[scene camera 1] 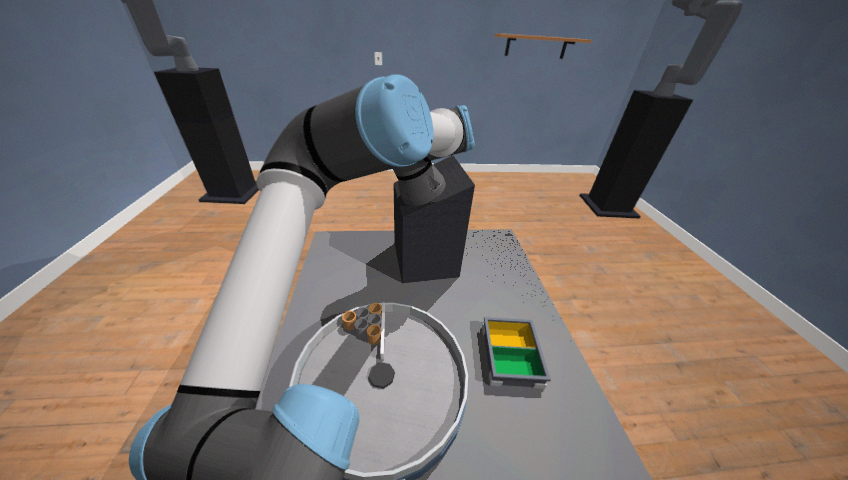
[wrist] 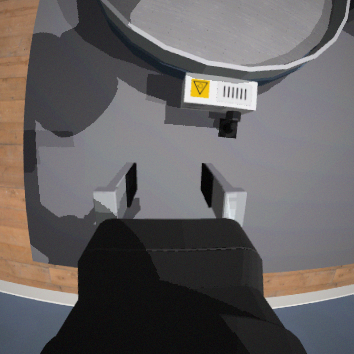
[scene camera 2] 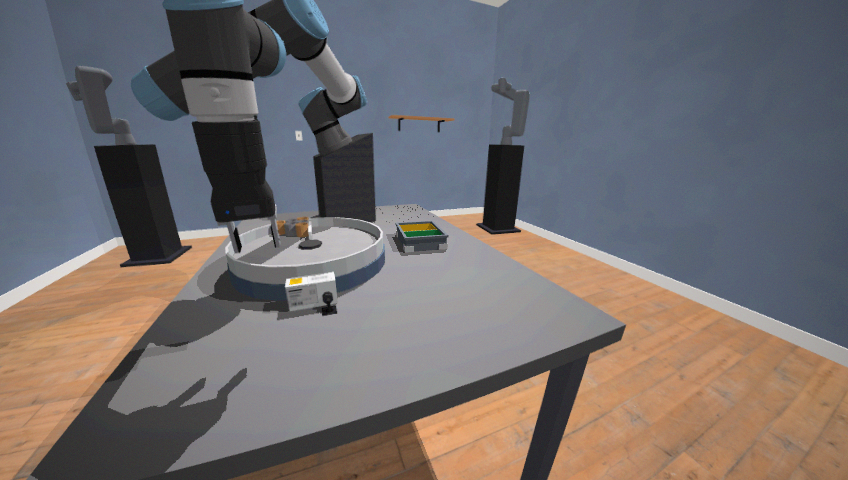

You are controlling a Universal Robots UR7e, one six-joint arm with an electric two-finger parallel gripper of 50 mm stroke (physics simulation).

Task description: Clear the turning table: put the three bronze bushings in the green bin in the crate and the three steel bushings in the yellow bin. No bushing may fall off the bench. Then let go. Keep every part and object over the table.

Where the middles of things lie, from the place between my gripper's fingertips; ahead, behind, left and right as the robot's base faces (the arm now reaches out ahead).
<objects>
Now: the turning table (scene camera 1: pixel 410 389) 320 mm behind my hand, 40 mm to the left of it and 130 mm below it. Round my hand: crate (scene camera 1: pixel 515 358) (440 mm behind, 390 mm to the left, 150 mm below).
</objects>
